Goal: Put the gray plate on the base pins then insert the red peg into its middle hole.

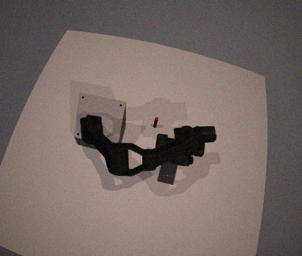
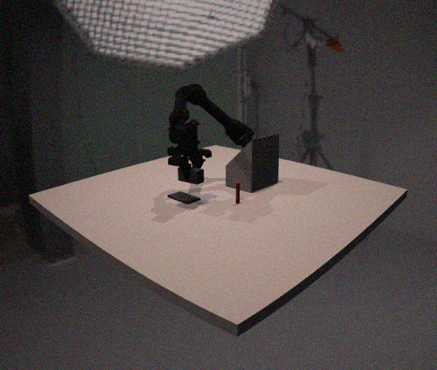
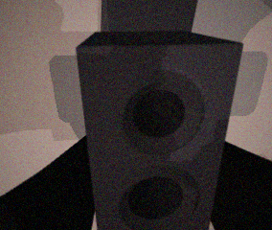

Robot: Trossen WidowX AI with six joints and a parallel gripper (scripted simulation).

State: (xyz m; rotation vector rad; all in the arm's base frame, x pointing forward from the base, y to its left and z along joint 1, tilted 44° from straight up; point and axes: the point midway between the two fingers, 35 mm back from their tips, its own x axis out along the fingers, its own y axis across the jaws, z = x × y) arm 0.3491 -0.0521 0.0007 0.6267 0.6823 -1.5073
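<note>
Right now my gripper tip is 10 mm past the dark pin base, 50 mm to the left of it and 80 mm above it. From my gripper tip the other things lie so: gray plate (30 mm above); red peg (100 mm behind, 140 mm to the left, 50 mm below).
</note>
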